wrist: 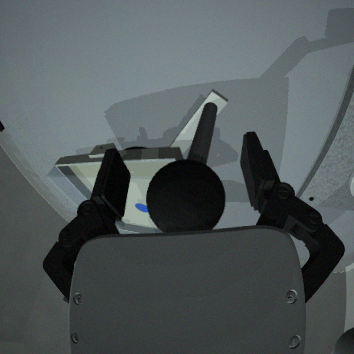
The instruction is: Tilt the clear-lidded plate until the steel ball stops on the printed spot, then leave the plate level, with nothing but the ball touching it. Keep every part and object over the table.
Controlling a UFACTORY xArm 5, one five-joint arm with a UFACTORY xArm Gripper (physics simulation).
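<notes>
The clear-lidded plate shows at the left centre of the wrist view, with a pale floor and dark rims. The blue printed spot is on its floor. The steel ball does not show; part of the plate is hidden by the left finger, the knob and the gripper body. A large black ball-shaped knob on a dark post stands by the plate, near a pale strip. My gripper is open, with the knob in view between its fingers and no finger seen touching it. Whether the plate is level I cannot tell.
The pale table has a curved edge at the left. A grey speckled base plate with a dark hole lies at the right. A dark rounded thing shows at the lower right corner. Shadows of the arm and plate fall across the table.
</notes>
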